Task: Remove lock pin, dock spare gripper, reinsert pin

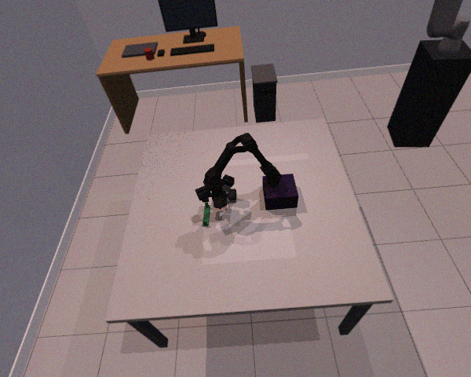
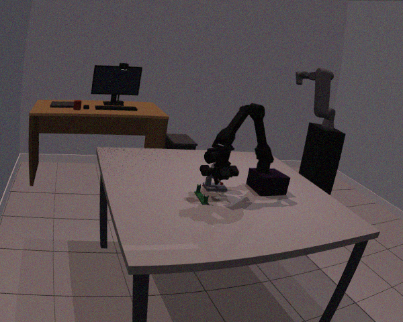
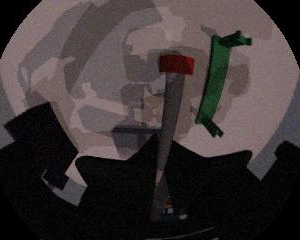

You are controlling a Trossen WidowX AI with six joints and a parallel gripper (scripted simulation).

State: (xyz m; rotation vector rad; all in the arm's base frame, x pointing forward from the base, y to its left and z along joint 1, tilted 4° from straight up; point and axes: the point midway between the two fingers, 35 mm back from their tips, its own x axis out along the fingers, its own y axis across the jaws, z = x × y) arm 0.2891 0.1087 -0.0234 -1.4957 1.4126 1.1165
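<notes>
Right now my gripper tip is 60 mm to the left of the grey mount. Also, from my gripper tip: spare gripper: 20 mm behind, 70 mm to the right, 70 mm above; then green bar: 80 mm ahead, 70 mm to the left, 20 mm below.
</notes>
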